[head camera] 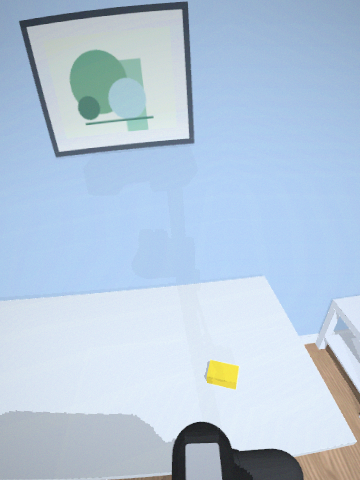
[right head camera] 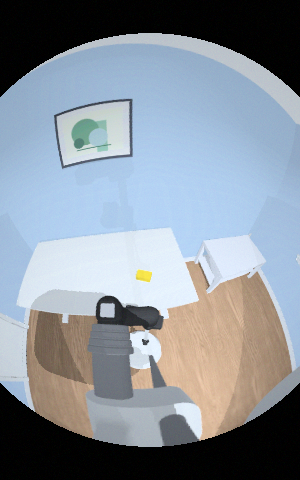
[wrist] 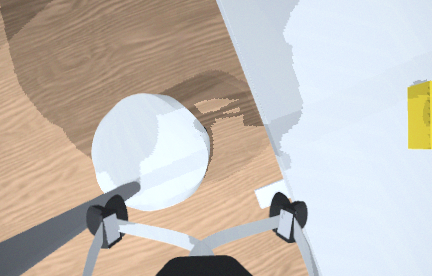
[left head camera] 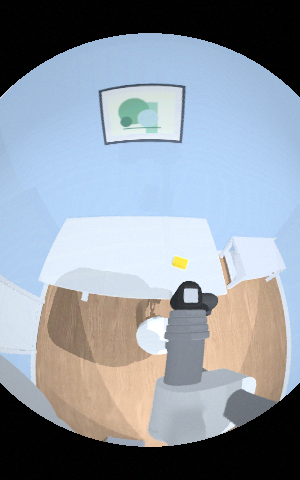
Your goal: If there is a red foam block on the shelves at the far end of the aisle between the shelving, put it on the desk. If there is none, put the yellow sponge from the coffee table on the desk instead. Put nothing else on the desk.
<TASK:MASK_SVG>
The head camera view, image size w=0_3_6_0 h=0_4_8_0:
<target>yellow sponge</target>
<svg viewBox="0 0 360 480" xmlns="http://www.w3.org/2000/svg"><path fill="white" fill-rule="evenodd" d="M210 360L207 383L236 390L239 366Z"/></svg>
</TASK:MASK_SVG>
